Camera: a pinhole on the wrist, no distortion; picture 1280 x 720 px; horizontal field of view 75.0 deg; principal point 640.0 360.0 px. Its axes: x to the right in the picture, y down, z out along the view. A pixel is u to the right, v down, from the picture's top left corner.
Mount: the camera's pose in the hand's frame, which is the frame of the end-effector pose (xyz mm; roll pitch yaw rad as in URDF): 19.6 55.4 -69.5 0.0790 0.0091 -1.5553
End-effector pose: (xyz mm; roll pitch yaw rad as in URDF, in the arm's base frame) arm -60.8 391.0 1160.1 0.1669 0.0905 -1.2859
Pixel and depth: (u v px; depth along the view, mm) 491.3 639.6 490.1
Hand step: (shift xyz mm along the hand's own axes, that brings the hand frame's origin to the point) 143.4 140.1 432.8
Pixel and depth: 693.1 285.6 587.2
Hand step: -78.3 11.2 511.4
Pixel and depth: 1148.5 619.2 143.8
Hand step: 54.2 -33.1 76.6
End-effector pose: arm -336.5 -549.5 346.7 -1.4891 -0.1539 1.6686
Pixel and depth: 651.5 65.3 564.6
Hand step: -223.6 38.9 477.5
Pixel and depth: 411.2 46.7 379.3
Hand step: -153.9 153.4 298.3
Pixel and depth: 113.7 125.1 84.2
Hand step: -11.5 107.3 13.0
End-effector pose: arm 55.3 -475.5 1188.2 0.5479 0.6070 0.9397
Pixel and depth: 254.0 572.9 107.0
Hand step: 37.6 104.2 39.8
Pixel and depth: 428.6 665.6 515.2
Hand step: 165.2 183.4 460.2
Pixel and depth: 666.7 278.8 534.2
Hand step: -74.1 32.0 458.8
